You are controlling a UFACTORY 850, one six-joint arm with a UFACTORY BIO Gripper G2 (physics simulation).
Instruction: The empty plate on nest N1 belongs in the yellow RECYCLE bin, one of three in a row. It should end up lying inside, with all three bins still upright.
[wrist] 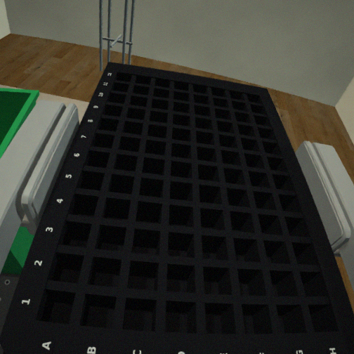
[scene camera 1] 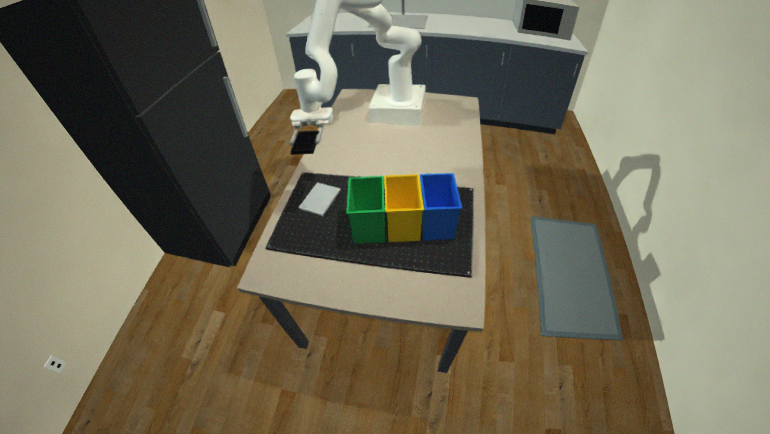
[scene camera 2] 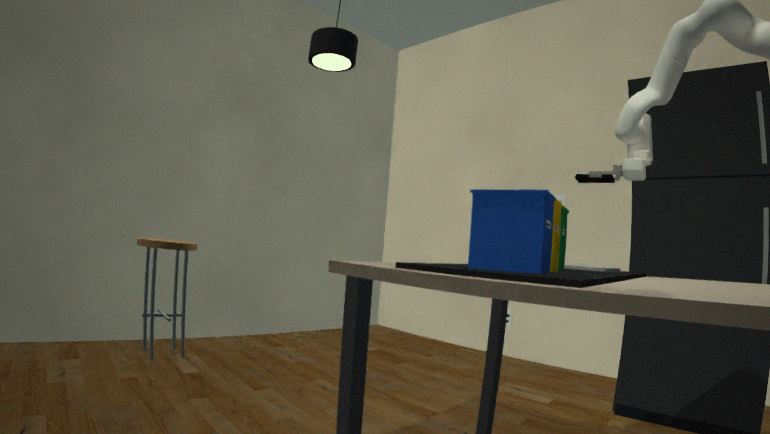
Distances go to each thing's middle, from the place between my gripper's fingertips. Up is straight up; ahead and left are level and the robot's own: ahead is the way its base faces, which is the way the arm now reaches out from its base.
Now: hand 20 mm past the black plate (wrist: 180,211). Round my hand: yellow bin (scene camera 1: 403,198): 100 mm ahead, 370 mm to the left, 220 mm below; green bin (scene camera 1: 365,203): 110 mm ahead, 240 mm to the left, 220 mm below; pale nest (scene camera 1: 322,196): 10 mm behind, 310 mm below.
